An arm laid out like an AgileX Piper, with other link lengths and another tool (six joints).
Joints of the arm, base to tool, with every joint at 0 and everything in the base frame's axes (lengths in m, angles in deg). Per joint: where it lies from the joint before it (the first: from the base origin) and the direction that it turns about. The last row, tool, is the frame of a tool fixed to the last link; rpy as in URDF.
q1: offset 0 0 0.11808 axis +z
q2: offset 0 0 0 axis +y
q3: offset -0.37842 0 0.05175 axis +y
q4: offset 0.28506 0 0.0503 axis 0.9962 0 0.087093
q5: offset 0 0 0 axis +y
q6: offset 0.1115 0 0.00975 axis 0.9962 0 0.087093
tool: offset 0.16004 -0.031 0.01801 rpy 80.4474 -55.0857 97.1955
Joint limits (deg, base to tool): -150..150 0..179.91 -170..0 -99.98..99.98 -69.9..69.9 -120..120
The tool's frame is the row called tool.
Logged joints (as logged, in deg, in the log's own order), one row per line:
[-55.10, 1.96, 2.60, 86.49, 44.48, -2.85]
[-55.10, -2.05, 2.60, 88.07, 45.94, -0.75]
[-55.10, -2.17, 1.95, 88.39, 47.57, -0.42]
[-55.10, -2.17, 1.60, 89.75, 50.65, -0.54]
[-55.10, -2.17, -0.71, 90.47, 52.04, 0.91]
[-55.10, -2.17, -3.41, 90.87, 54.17, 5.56]
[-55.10, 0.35, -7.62, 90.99, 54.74, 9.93]
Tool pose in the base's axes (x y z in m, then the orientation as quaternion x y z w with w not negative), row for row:
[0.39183, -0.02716, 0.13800, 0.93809, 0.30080, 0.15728, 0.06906]
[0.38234, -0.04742, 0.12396, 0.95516, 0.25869, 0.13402, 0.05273]
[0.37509, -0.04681, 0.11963, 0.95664, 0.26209, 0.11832, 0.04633]
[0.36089, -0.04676, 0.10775, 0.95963, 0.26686, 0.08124, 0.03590]
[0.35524, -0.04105, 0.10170, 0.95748, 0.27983, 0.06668, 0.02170]
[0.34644, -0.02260, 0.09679, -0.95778, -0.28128, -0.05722, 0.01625]
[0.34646, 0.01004, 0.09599, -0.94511, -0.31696, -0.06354, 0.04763]
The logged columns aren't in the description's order. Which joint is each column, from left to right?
Columns, left to right: q3, q1, q6, q2, q5, q4.
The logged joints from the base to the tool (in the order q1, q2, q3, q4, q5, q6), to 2 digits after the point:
[1.96, 86.49, -55.10, -2.85, 44.48, 2.60]
[-2.05, 88.07, -55.10, -0.75, 45.94, 2.60]
[-2.17, 88.39, -55.10, -0.42, 47.57, 1.95]
[-2.17, 89.75, -55.10, -0.54, 50.65, 1.60]
[-2.17, 90.47, -55.10, 0.91, 52.04, -0.71]
[-2.17, 90.87, -55.10, 5.56, 54.17, -3.41]
[0.35, 90.99, -55.10, 9.93, 54.74, -7.62]

